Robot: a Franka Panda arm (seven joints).
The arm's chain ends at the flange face. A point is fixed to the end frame.
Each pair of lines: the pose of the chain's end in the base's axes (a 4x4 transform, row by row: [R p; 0 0 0 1], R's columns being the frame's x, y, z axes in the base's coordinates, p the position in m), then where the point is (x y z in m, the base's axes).
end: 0.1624, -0.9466, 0.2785, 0.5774; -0.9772, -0.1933, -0.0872, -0.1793; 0.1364, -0.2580, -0.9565, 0.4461; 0, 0, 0, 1
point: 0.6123 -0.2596 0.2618
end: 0.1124, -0.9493, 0.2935, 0.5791; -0.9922, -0.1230, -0.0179, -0.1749; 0.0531, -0.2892, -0.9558, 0.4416; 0, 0, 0, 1
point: 0.6139 -0.2406 0.2516
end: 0.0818, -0.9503, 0.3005, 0.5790; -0.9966, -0.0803, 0.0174, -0.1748; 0.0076, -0.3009, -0.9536, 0.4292; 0, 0, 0, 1
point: 0.6133 -0.2327 0.2366
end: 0.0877, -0.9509, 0.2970, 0.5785; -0.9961, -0.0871, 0.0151, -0.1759; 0.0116, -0.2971, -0.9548, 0.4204; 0, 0, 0, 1
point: 0.6125 -0.2344 0.2279
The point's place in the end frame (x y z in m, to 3 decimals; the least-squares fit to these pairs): 0.059 0.030 0.193
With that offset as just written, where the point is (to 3 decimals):
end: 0.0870, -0.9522, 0.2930, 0.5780; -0.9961, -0.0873, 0.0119, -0.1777; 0.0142, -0.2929, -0.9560, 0.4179; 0, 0, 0, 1
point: 0.611 -0.237 0.225
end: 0.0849, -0.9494, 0.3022, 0.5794; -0.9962, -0.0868, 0.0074, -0.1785; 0.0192, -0.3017, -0.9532, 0.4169; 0, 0, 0, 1
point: 0.614 -0.238 0.225
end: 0.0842, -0.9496, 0.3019, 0.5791; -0.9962, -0.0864, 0.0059, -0.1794; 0.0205, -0.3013, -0.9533, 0.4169; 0, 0, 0, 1
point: 0.614 -0.240 0.225
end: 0.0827, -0.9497, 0.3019, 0.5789; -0.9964, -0.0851, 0.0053, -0.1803; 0.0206, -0.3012, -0.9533, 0.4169; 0, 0, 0, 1
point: 0.614 -0.241 0.225
